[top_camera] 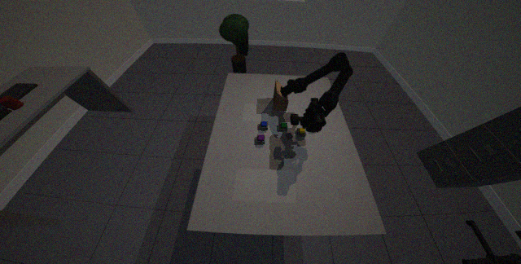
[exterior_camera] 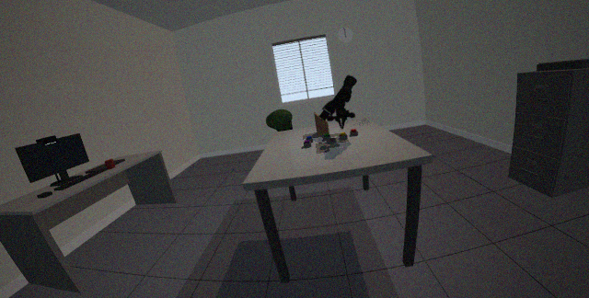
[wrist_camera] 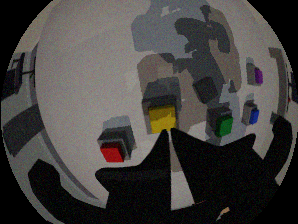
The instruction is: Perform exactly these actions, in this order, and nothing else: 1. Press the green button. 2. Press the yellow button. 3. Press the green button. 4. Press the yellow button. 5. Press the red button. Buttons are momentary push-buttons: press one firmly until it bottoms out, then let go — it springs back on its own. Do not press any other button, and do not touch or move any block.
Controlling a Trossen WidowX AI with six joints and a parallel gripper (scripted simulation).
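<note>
Right now my gripper tip is 30 mm above the yellow button. From my gripper tip the other things lie so: grey block (40 mm ahead, 70 mm to the right, 60 mm below); then green button (20 mm behind, 110 mm to the right, 30 mm below); then red button (60 mm behind, 80 mm to the left, 30 mm below).
</note>
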